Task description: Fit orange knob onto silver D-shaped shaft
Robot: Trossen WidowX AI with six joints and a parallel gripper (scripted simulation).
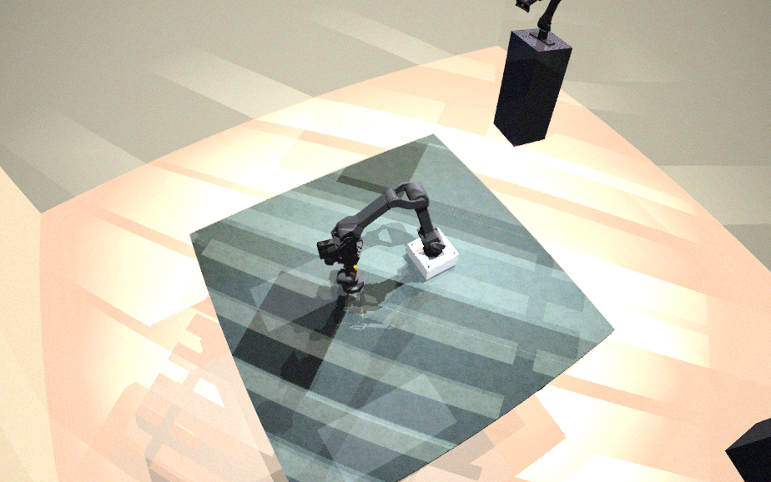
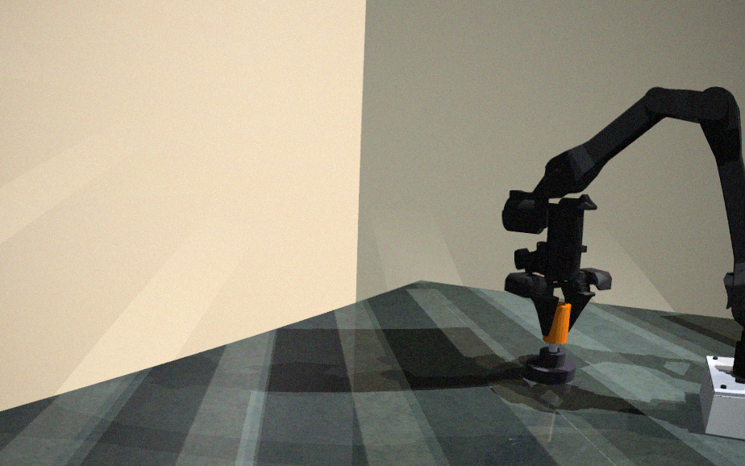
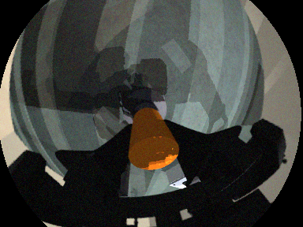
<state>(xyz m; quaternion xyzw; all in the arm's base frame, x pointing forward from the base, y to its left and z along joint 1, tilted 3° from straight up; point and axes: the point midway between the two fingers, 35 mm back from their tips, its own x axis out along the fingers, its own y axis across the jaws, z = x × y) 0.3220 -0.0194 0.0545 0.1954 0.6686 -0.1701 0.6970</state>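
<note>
The orange knob is 3 cm above my gripper tip. From my gripper tip the other things lie so: dark round pedestal (4 cm below).
</note>
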